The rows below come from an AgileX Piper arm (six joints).
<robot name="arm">
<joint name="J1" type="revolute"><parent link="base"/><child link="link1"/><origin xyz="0 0 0.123" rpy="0 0 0"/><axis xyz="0 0 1"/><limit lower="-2.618" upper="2.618"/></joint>
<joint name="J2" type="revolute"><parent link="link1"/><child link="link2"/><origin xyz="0 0 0" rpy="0 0 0"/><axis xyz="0 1 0"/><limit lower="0" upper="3.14"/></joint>
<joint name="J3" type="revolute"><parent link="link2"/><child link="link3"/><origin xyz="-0.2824 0 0.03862" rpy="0 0 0"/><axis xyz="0 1 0"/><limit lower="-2.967" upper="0"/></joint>
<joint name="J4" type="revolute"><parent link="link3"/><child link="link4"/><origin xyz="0.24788 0 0.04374" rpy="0 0 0"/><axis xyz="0.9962 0 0.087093"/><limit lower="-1.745" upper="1.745"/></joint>
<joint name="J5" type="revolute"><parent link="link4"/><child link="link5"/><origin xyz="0 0 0" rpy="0 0 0"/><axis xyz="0 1 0"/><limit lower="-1.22" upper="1.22"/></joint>
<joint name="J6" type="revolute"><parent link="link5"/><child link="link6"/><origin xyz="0.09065 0 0.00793" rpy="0 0 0"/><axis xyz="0.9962 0 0.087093"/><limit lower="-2.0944" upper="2.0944"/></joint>
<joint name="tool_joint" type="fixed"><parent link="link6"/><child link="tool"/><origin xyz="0 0 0" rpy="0 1.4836 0"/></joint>
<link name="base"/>
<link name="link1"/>
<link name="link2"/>
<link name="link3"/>
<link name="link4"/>
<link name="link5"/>
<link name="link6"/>
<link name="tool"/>
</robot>
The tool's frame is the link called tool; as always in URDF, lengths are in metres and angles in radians.
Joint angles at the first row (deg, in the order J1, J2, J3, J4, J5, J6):
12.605, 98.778, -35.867, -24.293, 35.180, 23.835
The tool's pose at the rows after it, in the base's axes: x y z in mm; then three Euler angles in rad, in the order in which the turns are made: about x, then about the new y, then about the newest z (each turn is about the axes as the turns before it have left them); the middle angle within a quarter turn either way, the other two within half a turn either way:
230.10, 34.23, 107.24, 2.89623, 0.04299, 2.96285
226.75, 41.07, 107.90, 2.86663, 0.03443, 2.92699
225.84, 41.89, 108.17, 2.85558, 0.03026, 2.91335
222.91, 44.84, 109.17, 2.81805, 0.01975, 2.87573
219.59, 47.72, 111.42, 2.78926, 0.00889, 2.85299
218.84, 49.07, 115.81, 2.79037, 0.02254, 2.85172
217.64, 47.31, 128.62, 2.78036, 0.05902, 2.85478
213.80, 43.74, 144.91, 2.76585, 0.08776, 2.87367
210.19, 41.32, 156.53, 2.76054, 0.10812, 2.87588
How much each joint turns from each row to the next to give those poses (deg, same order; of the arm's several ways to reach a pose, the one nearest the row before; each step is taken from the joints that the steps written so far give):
1.375, 0.001, -0.001, -0.630, 0.515, 0.400
2.407, -0.001, 0.002, -1.318, 1.948, 1.263
0.459, 0.000, -0.001, -0.459, 0.688, -0.001
1.603, 0.001, -0.001, -1.547, 2.235, 0.515
1.433, -0.345, 0.002, -0.573, 2.233, 0.345
0.459, -1.088, -0.001, 0.000, 0.459, 0.000
0.170, -3.095, 0.001, -1.032, 1.603, -0.001
0.001, -4.010, -0.002, -0.456, 2.810, -0.116
0.000, -2.980, 0.001, -0.001, 1.890, -1.030

